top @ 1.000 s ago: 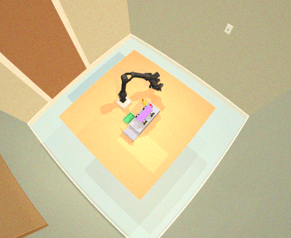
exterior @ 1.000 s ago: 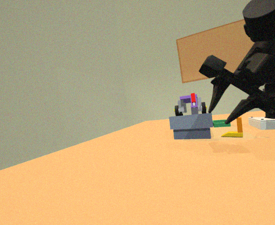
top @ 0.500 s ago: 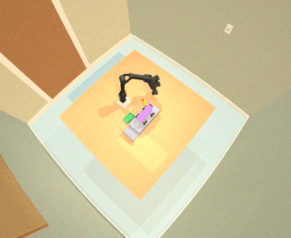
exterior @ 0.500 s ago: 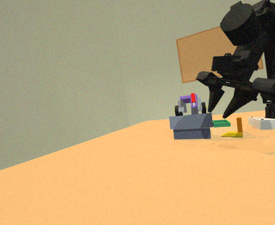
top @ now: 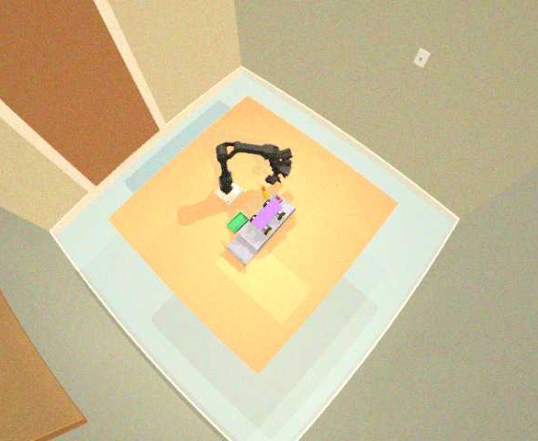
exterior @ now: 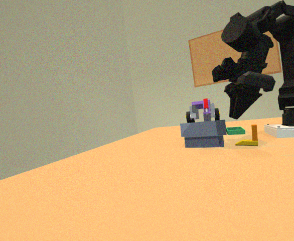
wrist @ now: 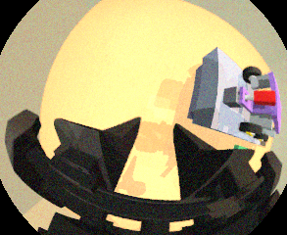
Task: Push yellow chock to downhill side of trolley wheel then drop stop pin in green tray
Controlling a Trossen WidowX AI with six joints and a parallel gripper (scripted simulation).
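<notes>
My gripper tip is 5 cm past the yellow chock, 10 cm to the left of it and 8 cm above it. From my gripper tip the other things lie so: red-headed stop pin 6 cm ahead, 12 cm to the right, 3 cm above; then grey ramp 8 cm ahead, 24 cm to the right, 5 cm below; then trolley 8 cm ahead, 23 cm to the right, 1 cm above.
</notes>
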